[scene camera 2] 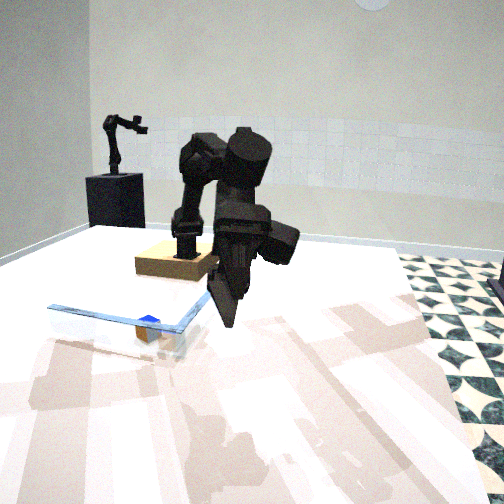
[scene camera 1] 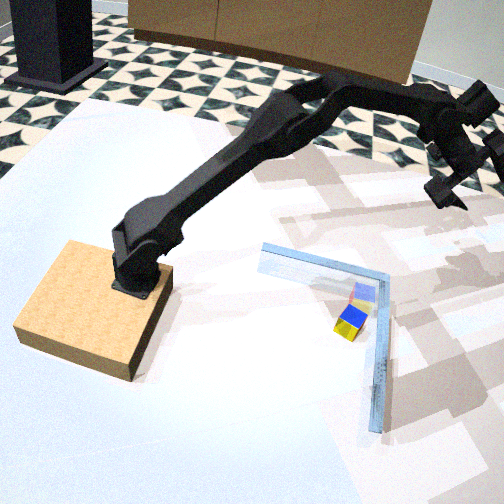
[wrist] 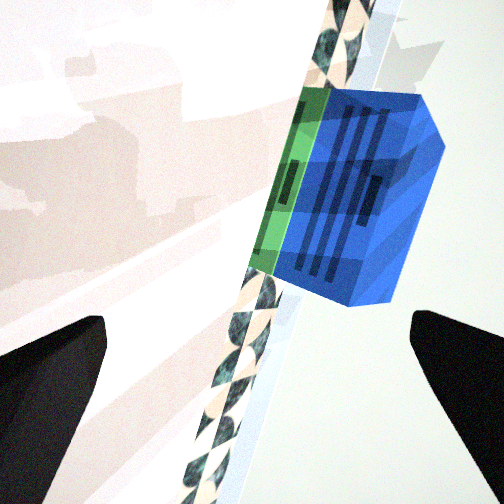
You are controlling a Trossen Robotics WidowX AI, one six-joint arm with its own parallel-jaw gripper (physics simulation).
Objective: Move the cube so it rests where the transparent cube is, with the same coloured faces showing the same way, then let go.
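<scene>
The cube [scene camera 1: 351, 321] lies on the white table inside the corner of an L-shaped glass rail [scene camera 1: 377, 330], blue face up, yellow face toward the front. The transparent target cube [scene camera 1: 365, 293] sits just behind it, tucked in the rail's corner, with reddish and blue tints. In scene camera 2 the cube [scene camera 2: 150, 328] shows a blue top and orange side. My gripper [scene camera 1: 458, 180] is open and empty, raised well above and to the right of the cube. The wrist view shows a blue and green box between my finger tips [wrist: 250, 385].
The arm's base stands on a wooden block [scene camera 1: 92, 305] at the table's left. A dark pedestal [scene camera 1: 55, 40] stands on the checkered floor behind. A second small arm on a dark stand [scene camera 2: 118, 185] shows far off in scene camera 2.
</scene>
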